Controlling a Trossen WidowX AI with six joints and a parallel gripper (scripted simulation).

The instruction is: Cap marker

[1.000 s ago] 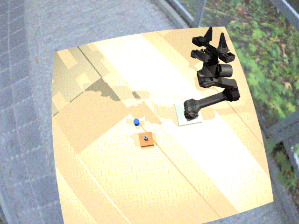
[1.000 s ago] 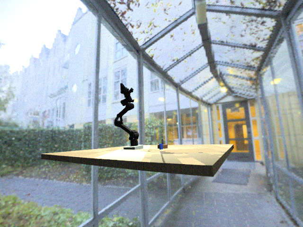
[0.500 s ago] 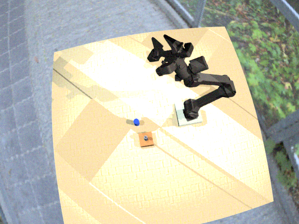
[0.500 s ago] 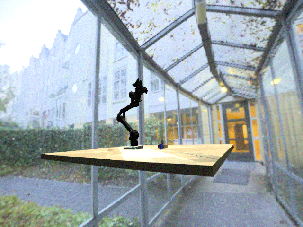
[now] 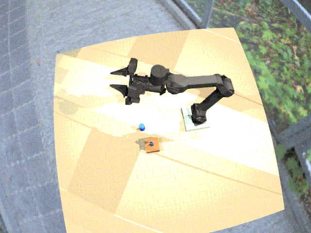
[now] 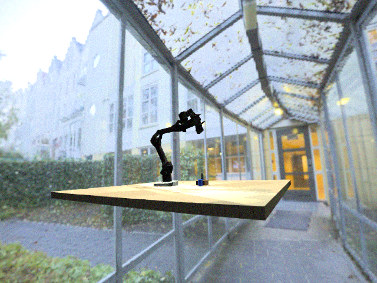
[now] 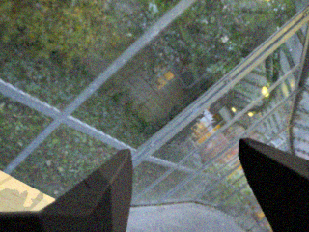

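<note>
My gripper tip is 70 mm past the blue cap, 90 mm to the right of it and 440 mm above it. Also, from my gripper tip: holder block (90 mm behind, 200 mm to the left, 450 mm below).
</note>
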